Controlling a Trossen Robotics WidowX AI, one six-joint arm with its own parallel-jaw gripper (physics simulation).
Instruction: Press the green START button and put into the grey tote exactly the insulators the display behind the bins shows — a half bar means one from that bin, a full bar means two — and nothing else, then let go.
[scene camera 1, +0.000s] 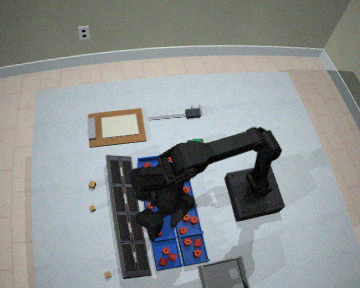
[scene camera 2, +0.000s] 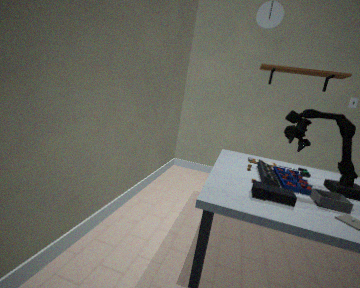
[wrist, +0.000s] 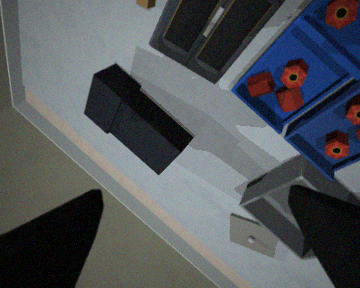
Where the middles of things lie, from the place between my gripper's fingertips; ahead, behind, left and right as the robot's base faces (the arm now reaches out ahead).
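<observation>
The grey tote (wrist: 265, 199) is 14 cm to the left of my hand, 21 cm behind it and 22 cm below it. And there's a black box (scene camera 2: 260, 190) that's 9 cm ahead of my hand, 27 cm to the left of it and 22 cm below it.
</observation>
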